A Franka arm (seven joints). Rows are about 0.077 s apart.
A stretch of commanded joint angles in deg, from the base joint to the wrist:
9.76, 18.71, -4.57, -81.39, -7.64, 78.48, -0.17
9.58, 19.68, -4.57, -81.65, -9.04, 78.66, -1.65
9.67, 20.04, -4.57, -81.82, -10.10, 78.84, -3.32
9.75, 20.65, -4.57, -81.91, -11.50, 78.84, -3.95
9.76, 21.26, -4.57, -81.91, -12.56, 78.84, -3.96
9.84, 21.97, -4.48, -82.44, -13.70, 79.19, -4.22
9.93, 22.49, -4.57, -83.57, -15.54, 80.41, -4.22
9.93, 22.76, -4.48, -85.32, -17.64, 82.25, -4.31
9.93, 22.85, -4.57, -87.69, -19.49, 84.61, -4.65
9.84, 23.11, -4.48, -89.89, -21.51, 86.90, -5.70
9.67, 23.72, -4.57, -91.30, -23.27, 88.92, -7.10
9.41, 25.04, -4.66, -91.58, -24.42, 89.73, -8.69
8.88, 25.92, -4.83, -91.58, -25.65, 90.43, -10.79
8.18, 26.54, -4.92, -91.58, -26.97, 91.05, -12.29
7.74, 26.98, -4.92, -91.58, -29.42, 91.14, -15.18
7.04, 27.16, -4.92, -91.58, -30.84, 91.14, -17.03
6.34, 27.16, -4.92, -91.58, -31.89, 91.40, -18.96
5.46, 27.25, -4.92, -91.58, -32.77, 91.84, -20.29
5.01, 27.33, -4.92, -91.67, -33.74, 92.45, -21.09
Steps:
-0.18, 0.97, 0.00, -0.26, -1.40, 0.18, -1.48
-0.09, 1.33, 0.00, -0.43, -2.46, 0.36, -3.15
-0.01, 1.94, 0.00, -0.52, -3.86, 0.36, -3.78
0.00, 2.55, 0.00, -0.52, -4.92, 0.36, -3.79
0.08, 3.26, 0.09, -1.05, -6.06, 0.71, -4.05
0.17, 3.78, 0.00, -2.18, -7.90, 1.93, -4.05
0.17, 4.05, 0.09, -3.93, -10.00, 3.77, -4.14
0.17, 4.14, 0.00, -6.30, -11.85, 6.13, -4.48
0.08, 4.40, 0.09, -8.50, -13.87, 8.42, -5.53
-0.09, 5.01, 0.00, -9.91, -15.63, 10.44, -6.93
-0.35, 6.33, -0.09, -10.19, -16.78, 11.25, -8.52
-0.88, 7.21, -0.26, -10.19, -18.01, 11.95, -10.62
-1.58, 7.83, -0.35, -10.19, -19.33, 12.57, -12.12
-2.02, 8.27, -0.35, -10.19, -21.78, 12.66, -15.01
-2.72, 8.45, -0.35, -10.19, -23.20, 12.66, -16.86
-3.42, 8.45, -0.35, -10.19, -24.25, 12.92, -18.79
-4.30, 8.54, -0.35, -10.19, -25.13, 13.36, -20.12
-4.75, 8.62, -0.35, -10.28, -26.10, 13.97, -20.92

